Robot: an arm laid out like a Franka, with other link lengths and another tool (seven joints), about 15 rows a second.
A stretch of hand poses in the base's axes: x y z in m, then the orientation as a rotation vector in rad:
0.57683, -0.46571, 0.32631, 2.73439, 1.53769, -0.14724
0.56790, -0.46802, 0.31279, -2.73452, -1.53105, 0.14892
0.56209, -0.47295, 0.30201, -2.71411, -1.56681, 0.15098
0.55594, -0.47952, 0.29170, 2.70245, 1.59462, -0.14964
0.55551, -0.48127, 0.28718, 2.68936, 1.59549, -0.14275
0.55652, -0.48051, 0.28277, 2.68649, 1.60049, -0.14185
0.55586, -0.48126, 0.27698, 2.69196, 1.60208, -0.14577
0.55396, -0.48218, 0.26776, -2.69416, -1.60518, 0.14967
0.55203, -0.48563, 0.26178, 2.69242, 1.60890, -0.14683
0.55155, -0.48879, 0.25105, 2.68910, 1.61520, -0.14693
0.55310, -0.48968, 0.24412, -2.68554, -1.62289, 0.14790
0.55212, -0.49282, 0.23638, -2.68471, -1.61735, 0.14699
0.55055, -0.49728, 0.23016, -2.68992, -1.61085, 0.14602
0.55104, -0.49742, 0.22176, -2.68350, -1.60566, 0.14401
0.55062, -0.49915, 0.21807, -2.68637, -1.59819, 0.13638
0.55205, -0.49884, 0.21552, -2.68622, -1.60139, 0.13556
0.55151, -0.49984, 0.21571, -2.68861, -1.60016, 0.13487
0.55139, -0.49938, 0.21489, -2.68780, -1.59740, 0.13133
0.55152, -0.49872, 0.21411, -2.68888, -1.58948, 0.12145
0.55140, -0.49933, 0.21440, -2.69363, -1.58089, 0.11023
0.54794, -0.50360, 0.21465, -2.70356, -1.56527, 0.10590
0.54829, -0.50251, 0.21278, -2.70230, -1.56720, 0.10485
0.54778, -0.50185, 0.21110, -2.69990, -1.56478, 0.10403
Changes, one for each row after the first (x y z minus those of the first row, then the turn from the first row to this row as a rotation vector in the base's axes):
-0.00893, -0.00231, -0.01352, 0.00375, 0.00344, -0.00397
-0.01474, -0.00724, -0.02430, 0.00414, 0.00519, 0.02225
-0.02089, -0.01381, -0.03461, 0.00169, 0.00272, 0.04148
-0.02132, -0.01556, -0.03913, -0.00582, -0.00616, 0.04673
-0.02031, -0.01480, -0.04354, -0.00535, -0.00655, 0.05040
-0.02097, -0.01555, -0.04933, -0.00158, -0.00175, 0.04922
-0.02287, -0.01647, -0.05855, 0.00383, 0.00403, 0.04984
-0.02480, -0.01992, -0.06453, 0.00171, 0.00075, 0.05262
-0.02528, -0.02308, -0.07526, 0.00221, 0.00110, 0.05712
-0.02373, -0.02397, -0.08219, 0.00348, 0.00251, 0.06241
-0.02471, -0.02711, -0.08993, 0.00675, 0.00379, 0.05949
-0.02628, -0.03157, -0.09615, 0.00592, 0.00257, 0.05429
-0.02579, -0.03171, -0.10455, 0.01360, 0.00569, 0.05317
-0.02621, -0.03344, -0.10824, 0.01725, 0.00219, 0.04806
-0.02478, -0.03313, -0.11079, 0.01631, 0.00102, 0.04993
-0.02532, -0.03413, -0.11060, 0.01528, -0.00011, 0.04855
-0.02544, -0.03367, -0.11142, 0.01827, -0.00096, 0.04719
-0.02531, -0.03301, -0.11220, 0.02419, -0.00479, 0.04233
-0.02543, -0.03362, -0.11191, 0.02805, -0.01086, 0.03604
-0.02889, -0.03789, -0.11166, 0.02845, -0.01384, 0.02425
-0.02854, -0.03680, -0.11353, 0.02897, -0.01431, 0.02571
-0.02905, -0.03614, -0.11521, 0.03206, -0.01310, 0.02499

